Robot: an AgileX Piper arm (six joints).
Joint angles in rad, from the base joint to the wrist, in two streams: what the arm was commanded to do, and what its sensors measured. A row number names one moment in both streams.
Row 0, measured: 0.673, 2.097, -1.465, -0.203, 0.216, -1.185
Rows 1 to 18, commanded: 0.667, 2.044, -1.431, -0.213, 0.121, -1.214; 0.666, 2.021, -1.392, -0.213, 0.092, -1.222; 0.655, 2.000, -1.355, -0.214, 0.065, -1.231; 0.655, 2.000, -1.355, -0.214, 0.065, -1.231; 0.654, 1.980, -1.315, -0.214, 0.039, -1.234; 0.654, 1.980, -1.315, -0.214, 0.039, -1.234; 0.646, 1.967, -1.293, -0.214, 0.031, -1.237; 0.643, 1.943, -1.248, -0.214, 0.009, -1.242; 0.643, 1.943, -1.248, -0.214, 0.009, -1.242; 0.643, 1.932, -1.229, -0.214, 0.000, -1.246; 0.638, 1.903, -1.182, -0.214, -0.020, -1.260; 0.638, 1.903, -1.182, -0.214, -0.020, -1.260; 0.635, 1.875, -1.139, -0.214, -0.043, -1.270; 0.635, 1.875, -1.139, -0.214, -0.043, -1.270; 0.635, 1.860, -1.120, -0.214, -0.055, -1.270; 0.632, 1.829, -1.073, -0.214, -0.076, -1.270; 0.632, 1.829, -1.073, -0.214, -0.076, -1.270; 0.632, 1.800, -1.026, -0.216, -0.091, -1.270
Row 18, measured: 0.653, 1.864, -1.072, -0.226, -0.014, -1.287
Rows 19 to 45, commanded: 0.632, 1.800, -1.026, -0.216, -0.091, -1.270; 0.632, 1.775, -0.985, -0.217, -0.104, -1.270; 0.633, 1.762, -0.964, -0.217, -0.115, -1.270; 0.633, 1.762, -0.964, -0.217, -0.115, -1.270; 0.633, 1.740, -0.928, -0.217, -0.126, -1.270; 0.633, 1.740, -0.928, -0.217, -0.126, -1.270; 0.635, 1.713, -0.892, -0.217, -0.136, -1.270; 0.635, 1.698, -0.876, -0.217, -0.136, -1.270; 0.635, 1.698, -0.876, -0.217, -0.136, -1.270; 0.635, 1.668, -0.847, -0.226, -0.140, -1.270; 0.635, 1.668, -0.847, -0.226, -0.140, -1.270; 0.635, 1.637, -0.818, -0.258, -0.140, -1.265; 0.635, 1.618, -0.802, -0.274, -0.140, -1.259; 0.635, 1.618, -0.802, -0.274, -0.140, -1.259; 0.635, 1.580, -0.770, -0.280, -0.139, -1.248; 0.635, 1.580, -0.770, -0.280, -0.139, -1.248; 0.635, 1.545, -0.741, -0.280, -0.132, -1.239; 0.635, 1.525, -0.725, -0.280, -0.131, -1.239; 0.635, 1.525, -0.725, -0.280, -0.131, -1.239; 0.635, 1.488, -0.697, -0.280, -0.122, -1.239; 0.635, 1.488, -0.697, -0.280, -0.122, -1.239; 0.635, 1.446, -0.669, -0.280, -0.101, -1.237; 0.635, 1.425, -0.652, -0.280, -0.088, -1.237; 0.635, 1.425, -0.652, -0.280, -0.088, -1.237; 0.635, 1.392, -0.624, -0.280, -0.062, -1.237; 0.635, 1.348, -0.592, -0.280, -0.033, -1.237; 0.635, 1.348, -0.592, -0.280, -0.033, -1.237
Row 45, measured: 0.639, 1.413, -0.618, -0.274, -0.013, -1.250
